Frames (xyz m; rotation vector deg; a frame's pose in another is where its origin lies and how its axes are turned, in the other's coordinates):
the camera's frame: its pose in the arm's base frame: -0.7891 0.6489 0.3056 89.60 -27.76 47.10
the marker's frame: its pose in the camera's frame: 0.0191 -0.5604 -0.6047 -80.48 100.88 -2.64
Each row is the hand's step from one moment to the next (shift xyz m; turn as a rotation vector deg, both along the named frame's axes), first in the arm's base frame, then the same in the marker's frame.
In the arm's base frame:
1: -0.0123 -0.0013 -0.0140 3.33 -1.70 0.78
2: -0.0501 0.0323 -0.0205 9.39 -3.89 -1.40
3: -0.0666 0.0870 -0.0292 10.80 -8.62 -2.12
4: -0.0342 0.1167 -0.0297 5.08 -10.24 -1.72
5: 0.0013 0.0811 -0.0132 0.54 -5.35 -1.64
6: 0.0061 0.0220 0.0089 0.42 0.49 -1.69
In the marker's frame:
1: 0.0011 0.0151 -0.0110 -0.13 -3.76 -0.66
2: 0.0114 0.0616 0.0073 2.24 -9.15 -4.08
3: 0.0475 0.0965 0.0360 -0.09 -11.67 -7.69
4: 0.0834 0.0772 0.0524 -4.04 -7.22 -8.07
5: 0.0652 0.0289 0.0407 -2.66 -1.65 -4.67
6: 0.0135 -0.0013 0.0204 1.45 0.33 -1.03

